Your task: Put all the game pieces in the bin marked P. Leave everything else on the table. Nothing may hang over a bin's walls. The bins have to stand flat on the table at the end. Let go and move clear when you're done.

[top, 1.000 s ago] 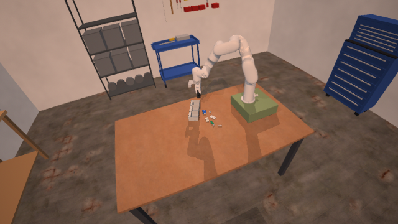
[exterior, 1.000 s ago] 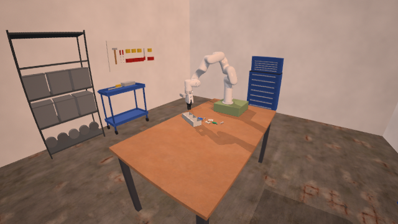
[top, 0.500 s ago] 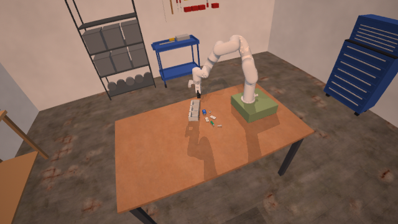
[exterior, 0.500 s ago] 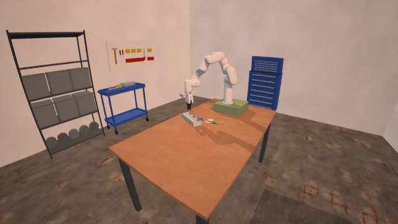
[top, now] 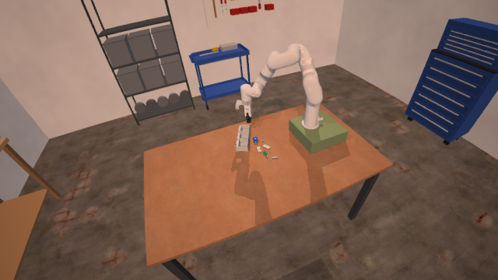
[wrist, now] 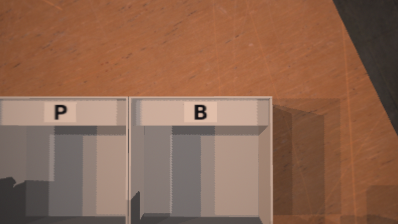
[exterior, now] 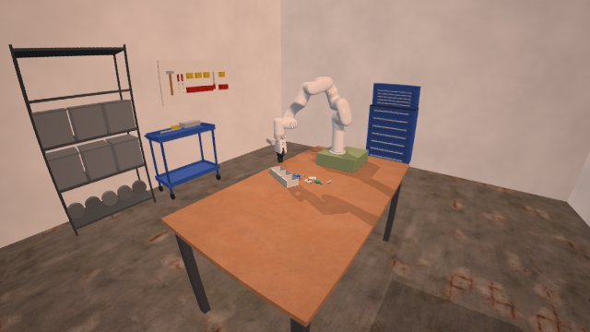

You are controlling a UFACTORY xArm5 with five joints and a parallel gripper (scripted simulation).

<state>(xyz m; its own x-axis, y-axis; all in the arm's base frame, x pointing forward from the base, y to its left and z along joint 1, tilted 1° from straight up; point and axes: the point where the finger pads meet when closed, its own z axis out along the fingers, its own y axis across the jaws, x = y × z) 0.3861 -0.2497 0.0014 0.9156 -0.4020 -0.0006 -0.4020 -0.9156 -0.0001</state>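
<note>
Right now the cream domino is 20 mm ahead of my hand, 240 mm to the left of it and 90 mm below it. Also, from my hand: hex nut (40 mm behind, 160 mm to the left, 90 mm below); bin marked P (80 mm ahead, 90 mm to the left, 70 mm below); blue block battery (10 mm ahead, 150 mm to the left, 90 mm below).
</note>
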